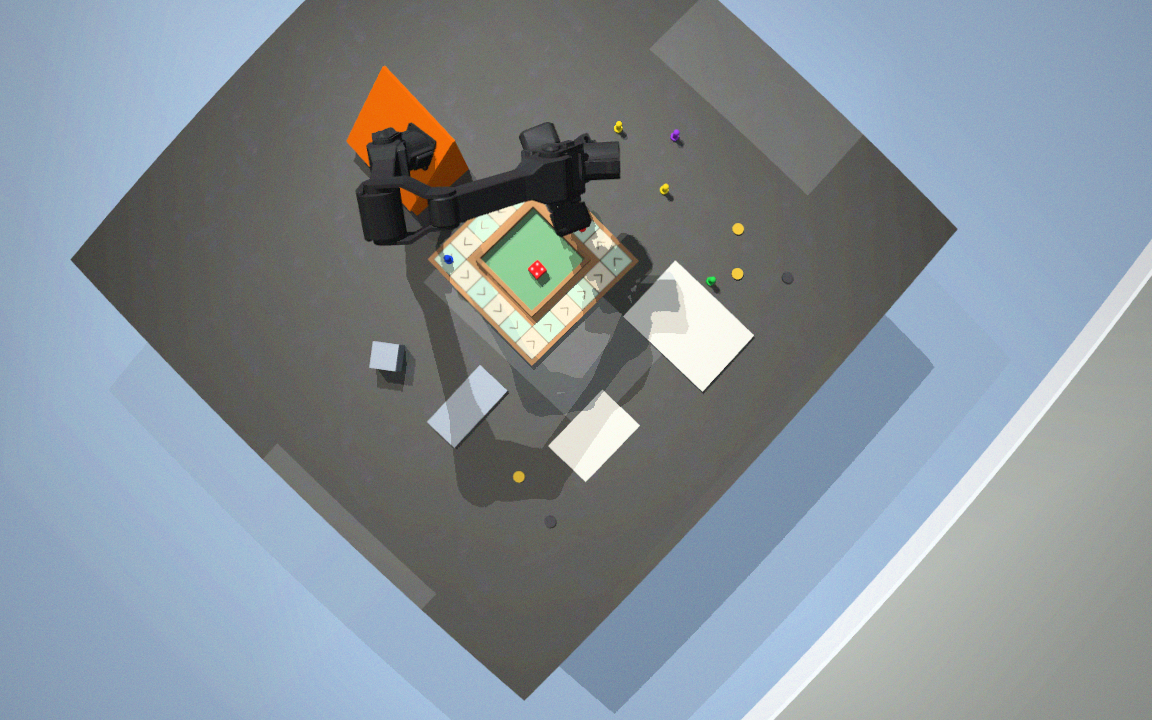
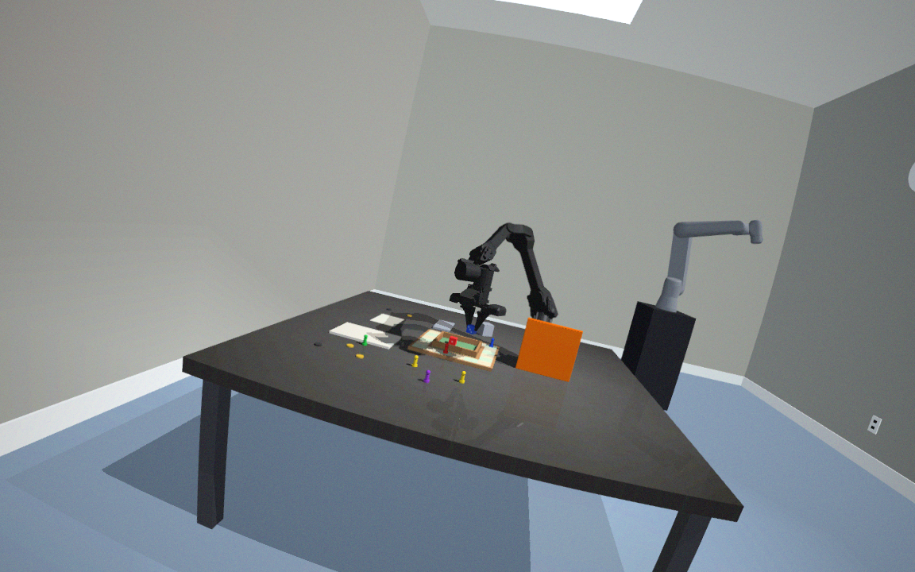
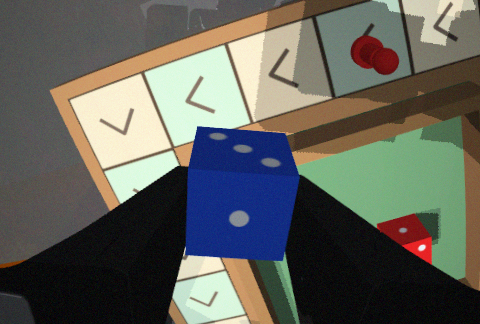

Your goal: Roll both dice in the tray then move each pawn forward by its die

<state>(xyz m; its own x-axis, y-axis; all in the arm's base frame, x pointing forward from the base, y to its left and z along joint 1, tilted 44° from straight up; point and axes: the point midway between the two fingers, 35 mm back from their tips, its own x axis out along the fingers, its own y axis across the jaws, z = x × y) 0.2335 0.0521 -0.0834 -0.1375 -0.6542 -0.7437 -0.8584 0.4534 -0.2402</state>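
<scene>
My gripper tip is 80 mm above the red pawn, 70 mm short of it and 10 mm to the left of it. The rest, counted from my gripper tip: green tray 110 mm to the right, 100 mm below, 30 mm ahead; then grey sheet 410 mm to the right, 110 mm below, 110 mm ahead; then blue pawn 220 mm to the right, 90 mm behind, 80 mm below.
</scene>
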